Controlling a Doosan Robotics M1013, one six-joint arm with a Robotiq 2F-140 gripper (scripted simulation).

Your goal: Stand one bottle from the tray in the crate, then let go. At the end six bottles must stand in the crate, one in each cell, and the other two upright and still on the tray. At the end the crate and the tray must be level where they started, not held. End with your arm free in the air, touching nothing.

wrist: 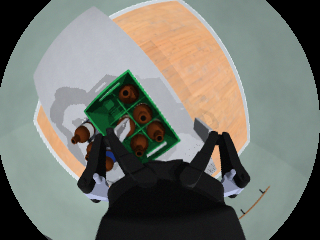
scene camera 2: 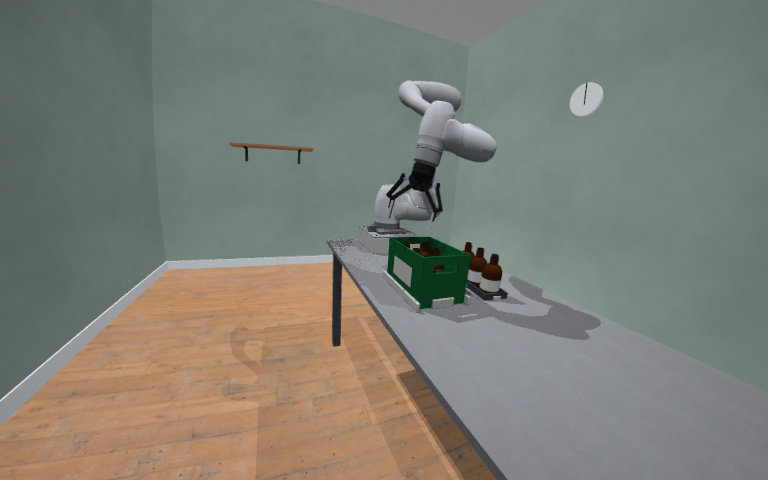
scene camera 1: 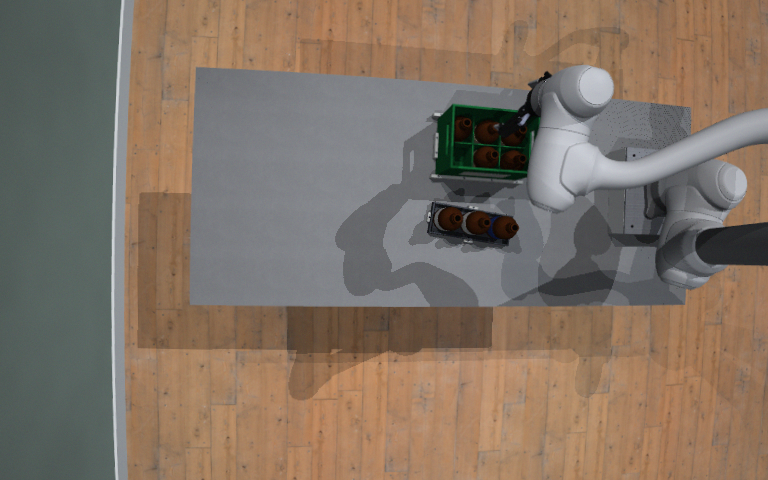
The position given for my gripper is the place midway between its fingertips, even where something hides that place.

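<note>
My gripper (scene camera 2: 408,223) and (wrist: 162,123) is visible. Present with the gripper: a green crate (scene camera 2: 413,272) and (wrist: 102,114), plus a dark tray (scene camera 1: 458,233).
</note>
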